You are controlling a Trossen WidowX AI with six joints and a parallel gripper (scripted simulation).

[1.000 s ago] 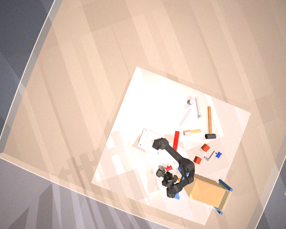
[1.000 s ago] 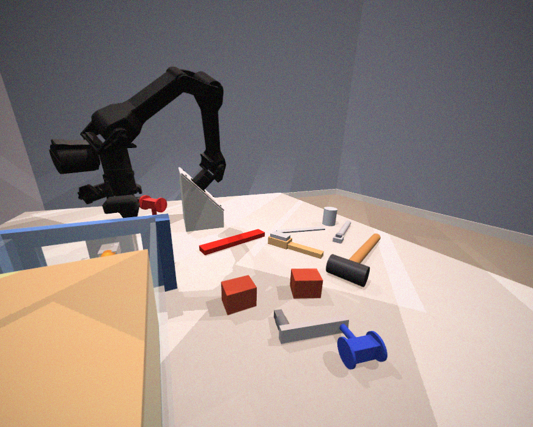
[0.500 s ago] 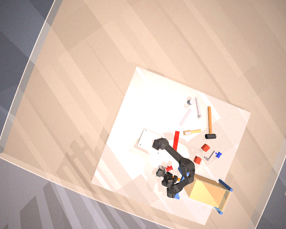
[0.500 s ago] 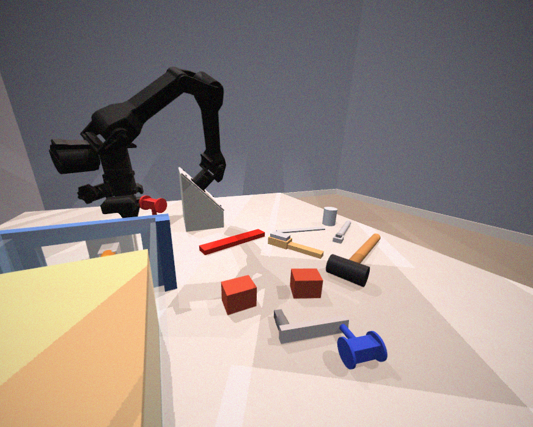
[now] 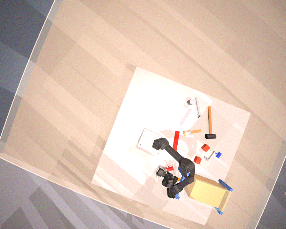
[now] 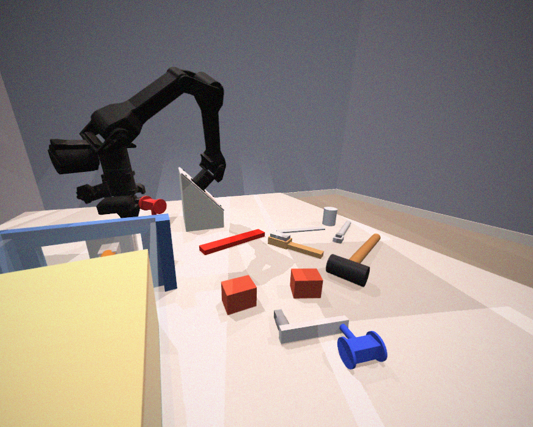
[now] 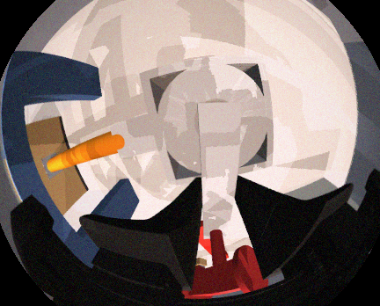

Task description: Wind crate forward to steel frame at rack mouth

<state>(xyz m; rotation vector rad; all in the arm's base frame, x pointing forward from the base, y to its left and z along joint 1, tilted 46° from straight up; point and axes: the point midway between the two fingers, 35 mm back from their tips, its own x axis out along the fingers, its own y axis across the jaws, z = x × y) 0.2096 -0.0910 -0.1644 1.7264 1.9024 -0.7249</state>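
The winch handle lies 20 mm to the left of my gripper tip and 20 mm above it. Round my gripper tip: red knob (50 mm to the left, 50 mm above); then winch (10 mm behind, 60 mm to the right, 60 mm below); then blue steel frame (160 mm ahead, 30 mm to the right, 20 mm above).
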